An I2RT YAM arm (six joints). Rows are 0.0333 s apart.
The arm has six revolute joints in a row. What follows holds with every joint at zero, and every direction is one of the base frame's. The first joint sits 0.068 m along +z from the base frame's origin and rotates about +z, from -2.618 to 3.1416 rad. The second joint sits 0.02 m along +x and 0.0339 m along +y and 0.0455 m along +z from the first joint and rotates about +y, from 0 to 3.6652 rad. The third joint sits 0.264 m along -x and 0.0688 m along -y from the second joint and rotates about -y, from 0 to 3.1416 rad. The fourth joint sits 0.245 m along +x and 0.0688 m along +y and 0.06 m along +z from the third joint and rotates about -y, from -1.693 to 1.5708 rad. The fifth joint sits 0.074 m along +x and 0.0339 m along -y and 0.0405 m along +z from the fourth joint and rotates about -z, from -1.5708 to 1.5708 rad. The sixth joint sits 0.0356 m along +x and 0.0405 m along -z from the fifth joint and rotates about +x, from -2.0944 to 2.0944 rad. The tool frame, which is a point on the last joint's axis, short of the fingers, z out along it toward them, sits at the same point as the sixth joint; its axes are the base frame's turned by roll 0, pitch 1.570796 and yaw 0 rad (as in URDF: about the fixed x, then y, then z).
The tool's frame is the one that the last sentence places.
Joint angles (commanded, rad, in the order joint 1, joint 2, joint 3, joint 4, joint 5, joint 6), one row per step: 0.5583, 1.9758, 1.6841, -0.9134, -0.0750, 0.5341; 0.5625, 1.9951, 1.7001, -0.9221, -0.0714, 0.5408; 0.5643, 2.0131, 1.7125, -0.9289, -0.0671, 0.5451; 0.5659, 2.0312, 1.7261, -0.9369, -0.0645, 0.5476; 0.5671, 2.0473, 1.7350, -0.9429, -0.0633, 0.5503; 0.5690, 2.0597, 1.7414, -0.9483, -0.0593, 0.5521; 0.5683, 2.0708, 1.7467, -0.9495, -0.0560, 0.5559; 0.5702, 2.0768, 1.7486, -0.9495, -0.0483, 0.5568; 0.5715, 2.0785, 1.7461, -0.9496, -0.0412, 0.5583; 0.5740, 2.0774, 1.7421, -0.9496, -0.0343, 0.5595; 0.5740, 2.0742, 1.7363, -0.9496, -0.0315, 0.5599; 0.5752, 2.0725, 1.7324, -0.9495, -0.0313, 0.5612; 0.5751, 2.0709, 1.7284, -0.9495, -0.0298, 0.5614; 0.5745, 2.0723, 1.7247, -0.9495, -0.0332, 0.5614; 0.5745, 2.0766, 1.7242, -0.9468, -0.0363, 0.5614; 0.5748, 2.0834, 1.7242, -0.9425, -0.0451, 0.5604; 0.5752, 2.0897, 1.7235, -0.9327, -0.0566, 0.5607; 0.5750, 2.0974, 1.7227, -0.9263, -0.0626, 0.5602; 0.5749, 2.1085, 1.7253, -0.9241, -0.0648, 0.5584; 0.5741, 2.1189, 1.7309, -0.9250, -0.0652, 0.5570
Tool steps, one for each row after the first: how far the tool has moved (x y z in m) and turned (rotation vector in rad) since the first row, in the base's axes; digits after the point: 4 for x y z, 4 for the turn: 0.0020, 0.0032, -0.0034, -0.0075, 0.0100, -0.0033; 0.0042, 0.0053, -0.0072, -0.0165, 0.0194, -0.0070; 0.0063, 0.0073, -0.0109, -0.0246, 0.0292, -0.0086; 0.0080, 0.0090, -0.0151, -0.0321, 0.0403, -0.0103; 0.0090, 0.0104, -0.0185, -0.0410, 0.0482, -0.0114; 0.0107, 0.0110, -0.0216, -0.0465, 0.0533, -0.0168; 0.0111, 0.0119, -0.0235, -0.0547, 0.0529, -0.0182; 0.0108, 0.0121, -0.0250, -0.0624, 0.0531, -0.0206; 0.0099, 0.0124, -0.0256, -0.0692, 0.0522, -0.0214; 0.0090, 0.0117, -0.0260, -0.0728, 0.0530, -0.0226; 0.0082, 0.0118, -0.0264, -0.0738, 0.0549, -0.0227; 0.0077, 0.0114, -0.0268, -0.0763, 0.0561, -0.0234; 0.0074, 0.0111, -0.0284, -0.0764, 0.0622, -0.0228; 0.0079, 0.0115, -0.0303, -0.0751, 0.0655, -0.0218; 0.0086, 0.0125, -0.0329, -0.0697, 0.0720, -0.0178; 0.0096, 0.0138, -0.0354, -0.0590, 0.0757, -0.0141; 0.0105, 0.0146, -0.0386, -0.0555, 0.0805, -0.0119; 0.0118, 0.0154, -0.0423, -0.0576, 0.0865, -0.0096; 0.0133, 0.0160, -0.0451, -0.0607, 0.0912, -0.0090
